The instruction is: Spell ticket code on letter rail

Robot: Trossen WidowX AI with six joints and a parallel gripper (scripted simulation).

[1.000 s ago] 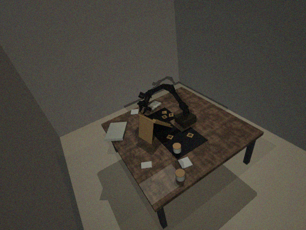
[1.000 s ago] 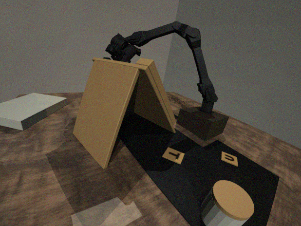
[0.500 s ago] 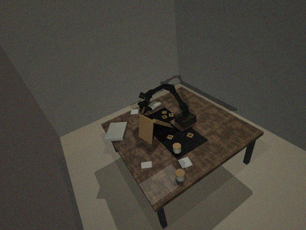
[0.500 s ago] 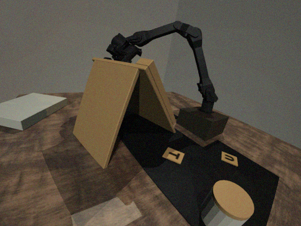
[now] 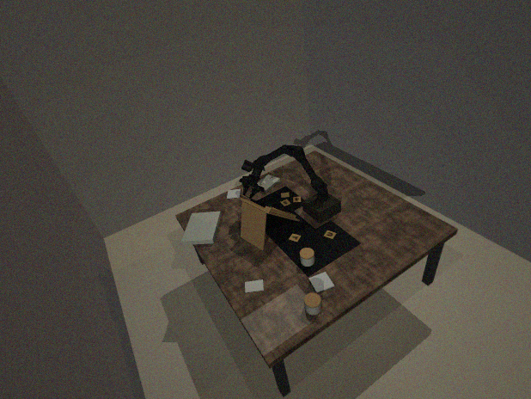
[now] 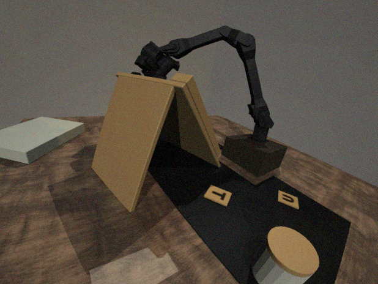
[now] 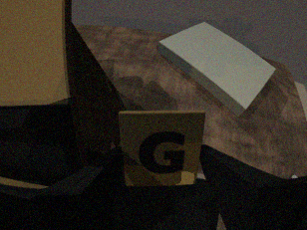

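The white ticket lies 10 cm behind my gripper tip, 12 cm to the left of it and 8 cm below it. The rest, counted from my gripper tip: tan tile marked g (right at my gripper tip); white box (32 cm ahead, 12 cm to the right, 15 cm below); black mat (21 cm behind, 27 cm to the left, 17 cm below).
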